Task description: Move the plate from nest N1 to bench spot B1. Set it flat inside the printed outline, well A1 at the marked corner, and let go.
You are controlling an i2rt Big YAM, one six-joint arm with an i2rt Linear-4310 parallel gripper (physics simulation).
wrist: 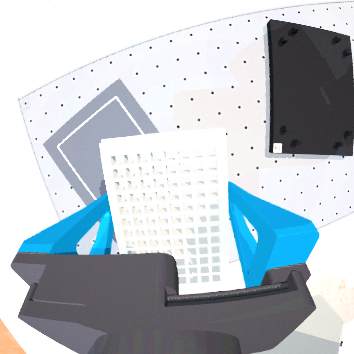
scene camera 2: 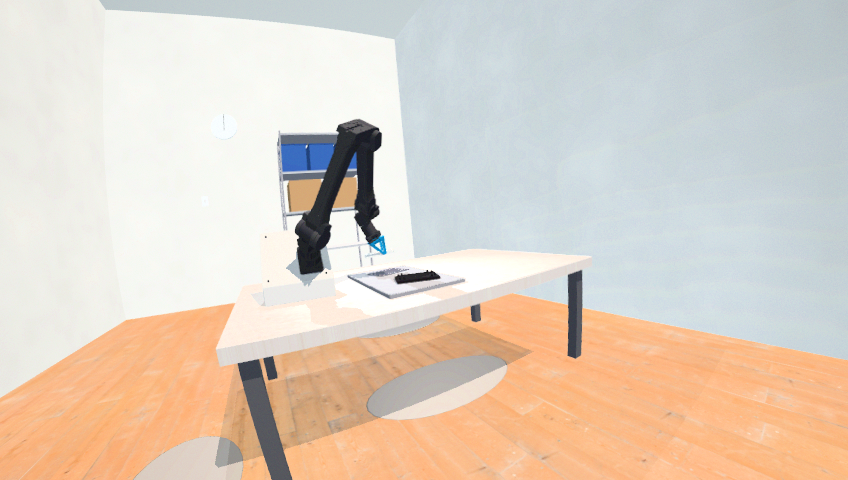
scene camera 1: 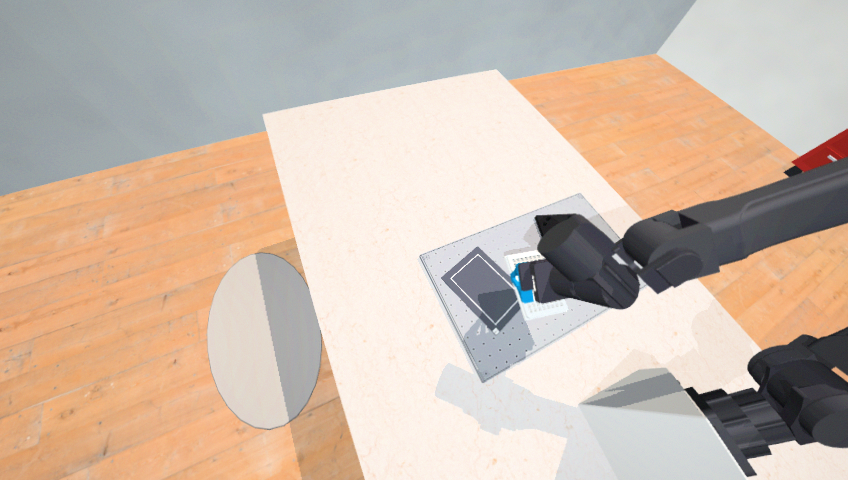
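Where they show: gripper, between the fingertips: point(wrist: 168, 193) point(scene camera 2: 383, 253) point(scene camera 1: 531, 273); arm's base, origin of its link: point(scene camera 2: 309, 260) point(scene camera 1: 709, 427).
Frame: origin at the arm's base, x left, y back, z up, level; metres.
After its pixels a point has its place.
Observation:
The white well plate point(scene camera 1: 547, 309) @(z -0.021, x 0.135, y -0.256 m) point(wrist: 167, 205) @(z -0.015, x 0.124, y -0.323 m) is held level between the blue fingers of my gripper point(scene camera 1: 523, 284) @(z -0.026, x 0.123, y -0.329 m) point(scene camera 2: 378, 245) @(z -0.026, x 0.123, y -0.329 m) point(wrist: 168, 193) @(z -0.026, x 0.123, y -0.329 m), gripped across its long sides. My gripper is shut on it and hangs above the pegboard. Bench spot B1 point(scene camera 1: 484, 282) @(z -0.119, x 0.181, y -0.365 m) point(wrist: 100, 135) @(z -0.119, x 0.192, y -0.395 m) is a dark grey rectangle with a white printed outline point(scene camera 1: 473, 301) @(z -0.119, x 0.225, y -0.334 m) and a small white mark point(scene camera 1: 496, 330) @(z -0.119, x 0.206, y -0.260 m) at one corner. The plate is turned relative to the outline and hides part of it in the wrist view. Nest N1 point(scene camera 1: 556, 220) @(z -0.109, x -0.083, y -0.451 m) point(scene camera 2: 417, 277) @(z -0.109, x -0.109, y -0.379 m) point(wrist: 311, 90) @(z -0.109, x -0.065, y -0.387 m) is black and empty. Well A1 cannot be made out.
The perforated board point(scene camera 1: 457, 306) @(z -0.121, x 0.263, y -0.336 m) point(scene camera 2: 386, 289) @(z -0.121, x -0.159, y -0.237 m) point(wrist: 215, 75) @(z -0.121, x 0.045, y -0.428 m) bears the spot and the nest on the table point(scene camera 1: 380, 196) @(z -0.134, x 0.333, y -0.684 m) point(scene camera 2: 505, 261) @(z -0.134, x -0.018, y -0.888 m). A grey box point(scene camera 1: 666, 440) @(z 0.038, x 0.112, y -0.037 m) stands at the arm's base. A shelf rack point(scene camera 2: 281, 196) with bins stands behind the table.

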